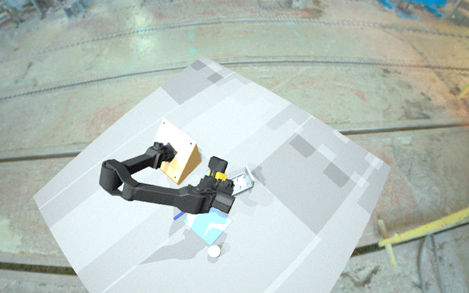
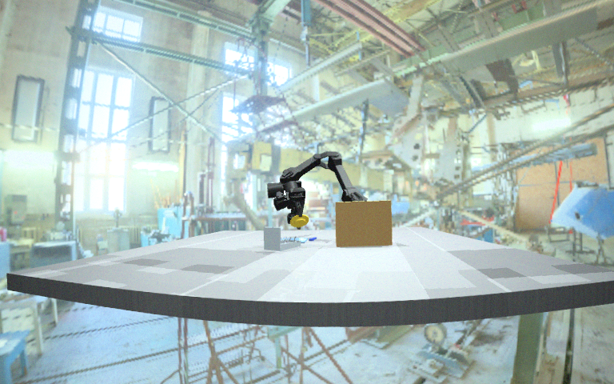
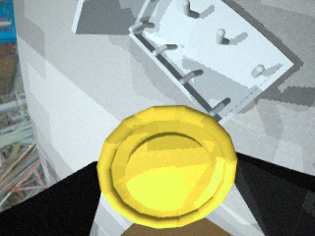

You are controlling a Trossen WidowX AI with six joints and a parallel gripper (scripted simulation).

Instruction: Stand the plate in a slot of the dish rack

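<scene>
The grey dish rack is 60 mm below my gripper tip, 50 mm ahead of it and 40 mm to the left of it. From my gripper tip the other things lie so: blue spoon: 190 mm to the right, 80 mm below; then yellow plate: 10 mm above; then blue mat: 140 mm to the right, 90 mm ahead, 80 mm below.
</scene>
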